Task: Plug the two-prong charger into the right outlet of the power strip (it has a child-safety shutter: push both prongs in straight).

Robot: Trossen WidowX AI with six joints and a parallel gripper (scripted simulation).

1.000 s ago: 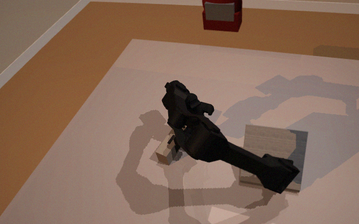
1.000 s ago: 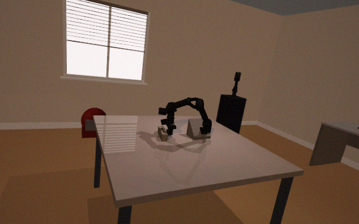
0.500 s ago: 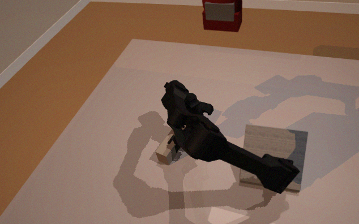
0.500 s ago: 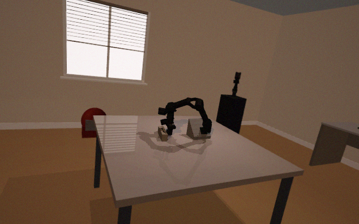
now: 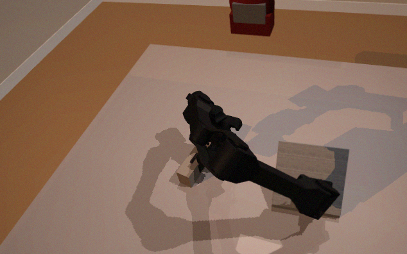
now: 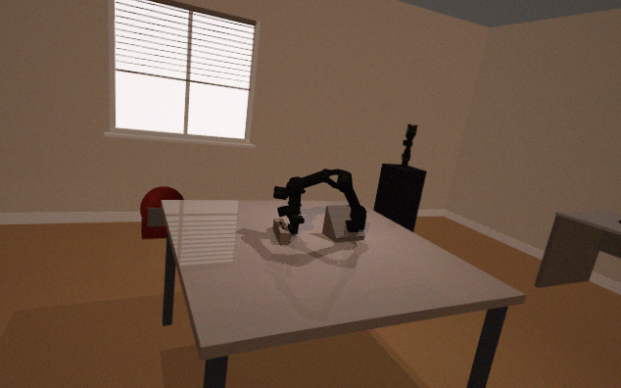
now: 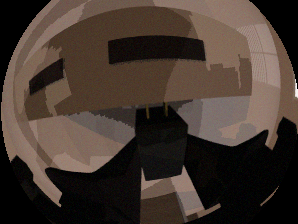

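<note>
Right now my gripper tip is 20 mm short of the black two-prong charger and 10 mm below it.
</note>
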